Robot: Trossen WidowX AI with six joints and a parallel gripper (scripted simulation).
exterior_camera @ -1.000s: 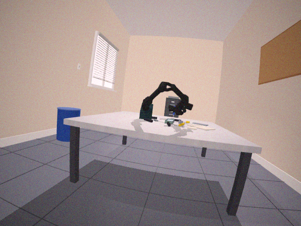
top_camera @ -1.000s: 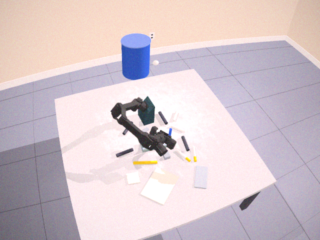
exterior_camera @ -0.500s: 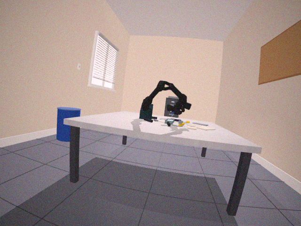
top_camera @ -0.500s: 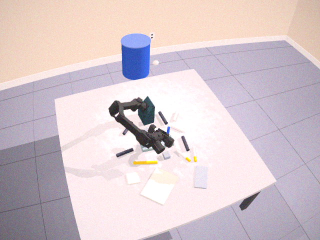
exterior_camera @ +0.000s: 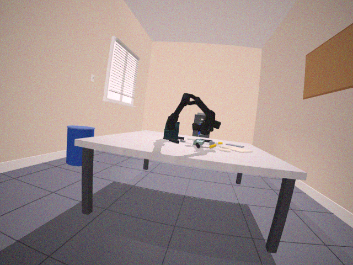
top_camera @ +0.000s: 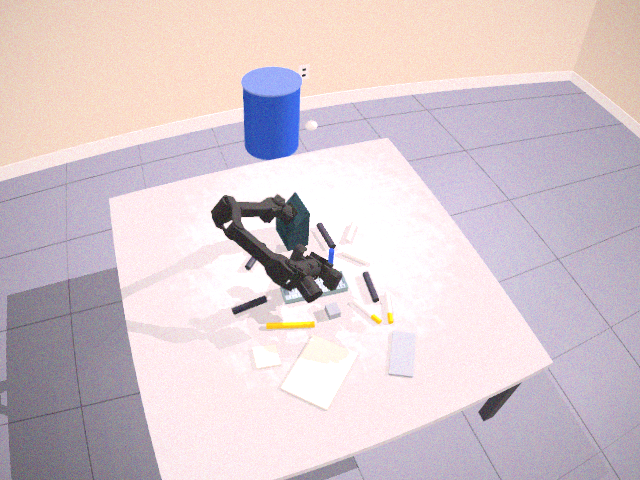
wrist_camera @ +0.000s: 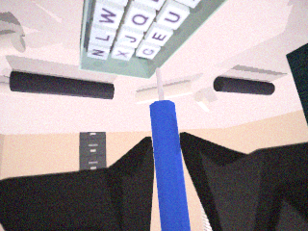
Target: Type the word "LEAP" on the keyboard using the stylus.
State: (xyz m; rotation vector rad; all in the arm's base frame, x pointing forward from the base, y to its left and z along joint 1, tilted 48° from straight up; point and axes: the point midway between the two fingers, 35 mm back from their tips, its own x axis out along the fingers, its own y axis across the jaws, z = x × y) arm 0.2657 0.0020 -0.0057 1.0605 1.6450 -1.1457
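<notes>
Now: the grey cube 12 cm ahead of my gripper tip, 5 cm to the right of it and 9 cm below it. The rest, counted from my gripper tip: blue stylus: 1 cm below; then grey slab: 36 cm ahead, 8 cm to the left, 10 cm below.
</notes>
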